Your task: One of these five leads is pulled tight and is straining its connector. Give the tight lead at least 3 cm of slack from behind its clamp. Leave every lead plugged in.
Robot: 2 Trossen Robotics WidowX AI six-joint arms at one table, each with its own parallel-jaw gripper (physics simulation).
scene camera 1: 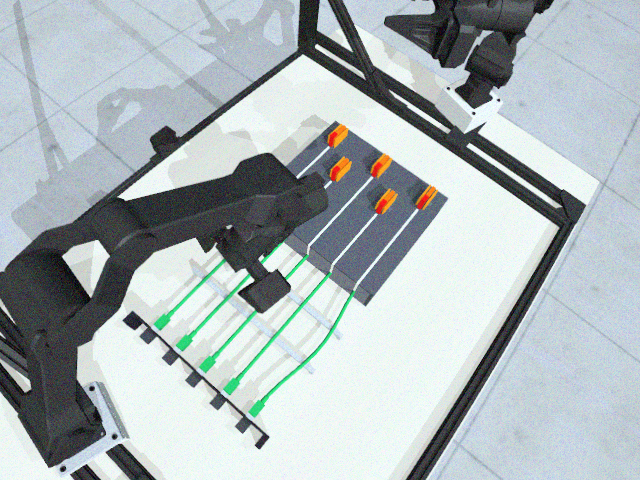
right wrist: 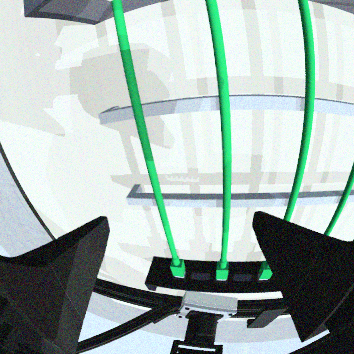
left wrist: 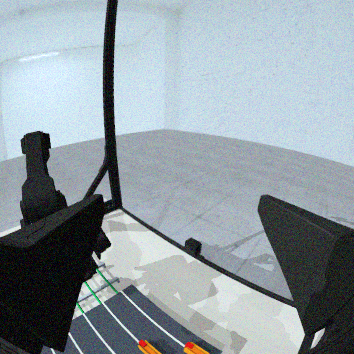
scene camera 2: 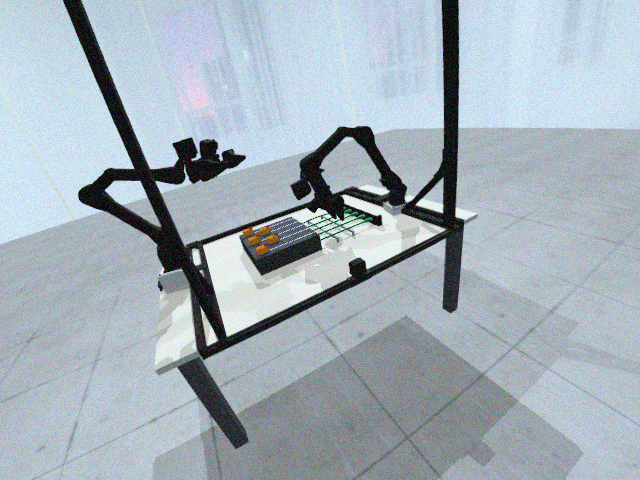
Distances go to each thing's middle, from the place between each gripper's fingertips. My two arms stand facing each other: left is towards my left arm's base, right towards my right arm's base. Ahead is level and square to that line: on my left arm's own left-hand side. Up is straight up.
Labels:
The lead (right wrist: 307, 34) lies 7 cm ahead of my right hand, 10 cm to the left of it and 4 cm below it.
Right now the lead is 37 cm below my left hand, 22 cm to the right of it and 10 cm ahead of it.

